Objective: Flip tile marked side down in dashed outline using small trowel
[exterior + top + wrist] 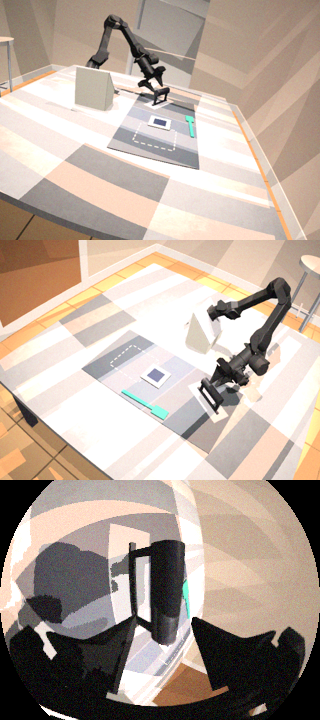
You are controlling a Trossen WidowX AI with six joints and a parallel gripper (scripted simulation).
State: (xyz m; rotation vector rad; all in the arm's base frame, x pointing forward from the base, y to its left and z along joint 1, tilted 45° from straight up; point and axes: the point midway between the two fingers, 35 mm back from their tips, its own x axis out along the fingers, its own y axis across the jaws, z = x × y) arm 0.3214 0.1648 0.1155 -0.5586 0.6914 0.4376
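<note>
My gripper tip is now 190 mm to the left of the grey mat, 100 mm above it and 60 mm short of it. Also, from my gripper tip: teal trowel 200 mm ahead, 170 mm to the right, 80 mm below; tile 240 mm to the right, 80 mm below, 50 mm ahead.
</note>
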